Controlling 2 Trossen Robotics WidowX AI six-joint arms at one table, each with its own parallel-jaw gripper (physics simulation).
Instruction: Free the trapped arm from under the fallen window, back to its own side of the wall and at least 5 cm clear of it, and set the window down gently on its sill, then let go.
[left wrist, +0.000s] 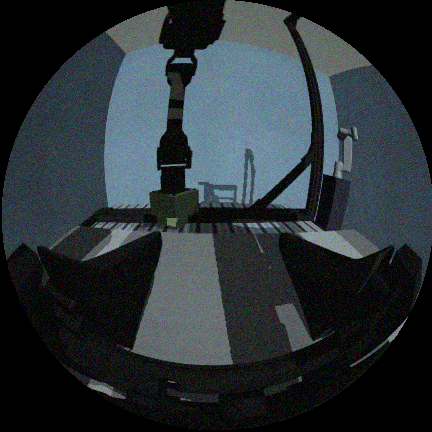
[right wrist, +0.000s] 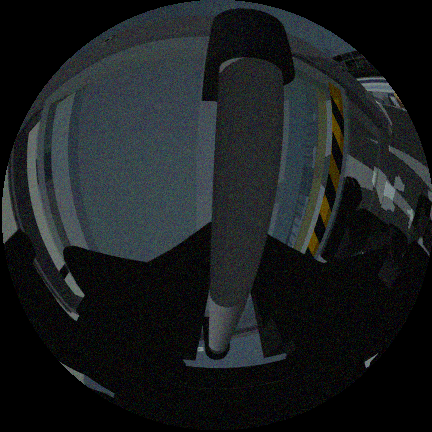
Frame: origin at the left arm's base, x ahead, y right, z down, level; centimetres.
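Seen in the pictures: left gripper, fingertip midpoint: (left wrist: 221, 239); right arm's base at its link origin: (left wrist: 173, 190).
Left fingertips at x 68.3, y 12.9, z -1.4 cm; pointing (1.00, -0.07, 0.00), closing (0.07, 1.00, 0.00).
Offsets run from my left fingertips to a thing's top centre. "*": to the spot under its first point.
The fallen window shows in the right wrist view as a large greyish pane (right wrist: 140, 150) with a thick grey bar handle @(* dx -13.2, dy -5.6, dz -22.8 cm) (right wrist: 247, 175) running down in front of it, capped in black. My right gripper (right wrist: 228, 229) is shut on this handle. My left gripper (left wrist: 221, 239) is open, with its fingers wide apart and nothing between them. The left wrist view looks along a surface with light and dark bands. The window does not show there, so how the left arm stands to the window and the wall cannot be told. The sill cannot be made out.
A yellow and black striped strip @(* dx -18.8, dy -7.4, dz -13.0 cm) (right wrist: 336, 150) runs beside the pane. In the left wrist view a dark jointed column (left wrist: 175, 115) rises from a green block (left wrist: 172, 202), a black braced post (left wrist: 316, 125) stands right of it, and a small white arm (left wrist: 346, 150) stands on a dark pedestal (left wrist: 334, 202).
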